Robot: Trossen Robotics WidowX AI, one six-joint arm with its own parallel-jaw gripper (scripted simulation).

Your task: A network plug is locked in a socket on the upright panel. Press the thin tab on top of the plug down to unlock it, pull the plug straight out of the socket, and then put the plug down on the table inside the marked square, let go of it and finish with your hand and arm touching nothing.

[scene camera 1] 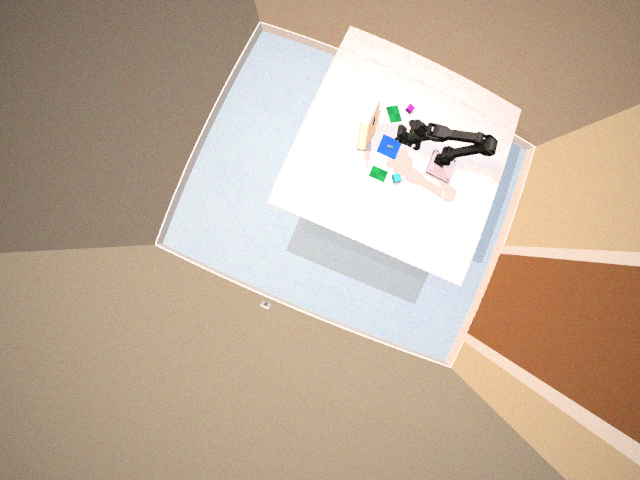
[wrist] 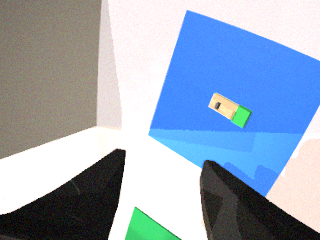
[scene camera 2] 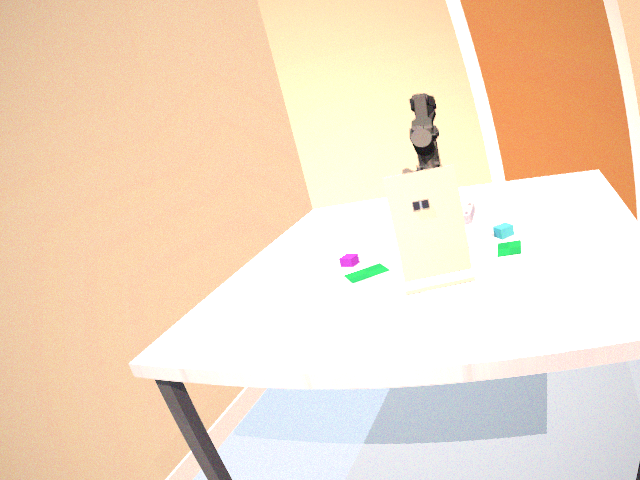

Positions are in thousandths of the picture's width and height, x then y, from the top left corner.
Observation:
In view: the gripper (wrist: 511, 685), an upright panel (wrist: 177, 235) and a blue marked square (wrist: 839, 327).

